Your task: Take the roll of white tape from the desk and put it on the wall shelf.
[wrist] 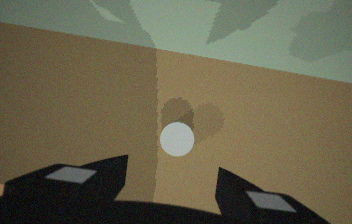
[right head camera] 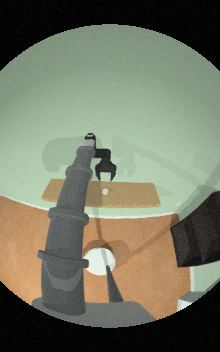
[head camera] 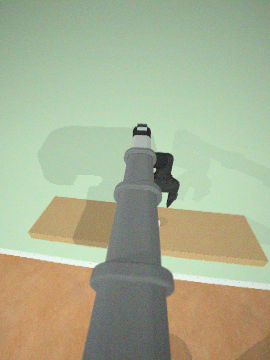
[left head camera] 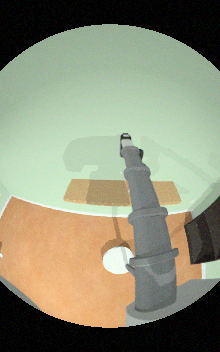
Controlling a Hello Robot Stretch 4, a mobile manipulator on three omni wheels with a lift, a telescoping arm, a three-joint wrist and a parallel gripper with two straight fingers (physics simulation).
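The roll of white tape (head camera: 159, 222) (right head camera: 105, 191) (wrist: 177, 139) stands on the wooden wall shelf (head camera: 215, 235) (left head camera: 167, 192) (right head camera: 137, 195) (wrist: 280, 130). Its round white top shows in the wrist view, with its shadows on the board behind it. My gripper (head camera: 162, 203) (right head camera: 105, 179) (wrist: 171, 175) is open and empty above the shelf, with its fingers apart from the tape. In the head camera view the arm hides part of the gripper and most of the tape. The tape does not show in the left head camera view.
The pale green wall (head camera: 200, 75) rises behind the shelf. A round white object (left head camera: 117, 260) (right head camera: 101, 262) shows low down, partly behind the arm, over the orange-brown floor (head camera: 35, 305). A dark ridged object (left head camera: 206, 232) (right head camera: 200, 237) stands at the right.
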